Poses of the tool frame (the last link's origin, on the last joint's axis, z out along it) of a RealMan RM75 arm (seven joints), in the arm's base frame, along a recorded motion.
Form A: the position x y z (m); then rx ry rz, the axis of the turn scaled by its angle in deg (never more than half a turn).
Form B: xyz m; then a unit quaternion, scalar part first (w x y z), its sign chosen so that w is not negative. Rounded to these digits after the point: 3 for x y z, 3 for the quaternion.
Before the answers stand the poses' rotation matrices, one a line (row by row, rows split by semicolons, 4 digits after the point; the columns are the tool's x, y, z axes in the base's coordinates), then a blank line. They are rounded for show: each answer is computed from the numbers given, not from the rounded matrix.
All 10 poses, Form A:
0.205 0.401 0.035 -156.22 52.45 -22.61
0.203 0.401 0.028 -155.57 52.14 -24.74
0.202 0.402 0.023 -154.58 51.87 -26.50
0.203 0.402 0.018 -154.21 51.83 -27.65
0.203 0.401 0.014 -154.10 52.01 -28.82
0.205 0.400 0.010 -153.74 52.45 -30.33
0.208 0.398 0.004 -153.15 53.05 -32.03
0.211 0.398 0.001 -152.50 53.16 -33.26
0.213 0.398 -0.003 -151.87 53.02 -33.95
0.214 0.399 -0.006 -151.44 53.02 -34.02
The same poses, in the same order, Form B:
0.7675 -0.5518 0.3262; -0.6160 -0.7756 0.1374; 0.1772 -0.3064 -0.9353
0.7617 -0.5441 0.3518; -0.6166 -0.7755 0.1356; 0.1990 -0.3202 -0.9262
0.7555 -0.5369 0.3755; -0.6189 -0.7729 0.1401; 0.2150 -0.3383 -0.9162
0.7509 -0.5337 0.3890; -0.6204 -0.7721 0.1381; 0.2267 -0.3450 -0.9108
0.7451 -0.5331 0.4007; -0.6224 -0.7717 0.1307; 0.2396 -0.3468 -0.9068
0.7356 -0.5341 0.4167; -0.6276 -0.7689 0.1223; 0.2551 -0.3515 -0.9008
0.7233 -0.5360 0.4354; -0.6349 -0.7641 0.1142; 0.2715 -0.3590 -0.8930
0.7157 -0.5335 0.4507; -0.6386 -0.7611 0.1133; 0.2826 -0.3689 -0.8855
0.7121 -0.5293 0.4612; -0.6404 -0.7590 0.1176; 0.2878 -0.3791 -0.8795
0.7107 -0.5283 0.4646; -0.6425 -0.7564 0.1227; 0.2866 -0.3857 -0.8770

0.205 0.401 0.035 0.119 -0.933 0.313 -0.135
0.203 0.401 0.028 0.122 -0.931 0.312 -0.148
0.202 0.402 0.023 0.129 -0.928 0.311 -0.159
0.203 0.402 0.018 0.130 -0.927 0.311 -0.166
0.203 0.401 0.014 0.129 -0.925 0.312 -0.173
0.205 0.400 0.010 0.128 -0.923 0.315 -0.182
0.208 0.398 0.004 0.129 -0.919 0.318 -0.192
0.211 0.398 0.001 0.131 -0.917 0.320 -0.200
0.213 0.398 -0.003 0.136 -0.915 0.320 -0.205
0.214 0.399 -0.006 0.139 -0.914 0.320 -0.205

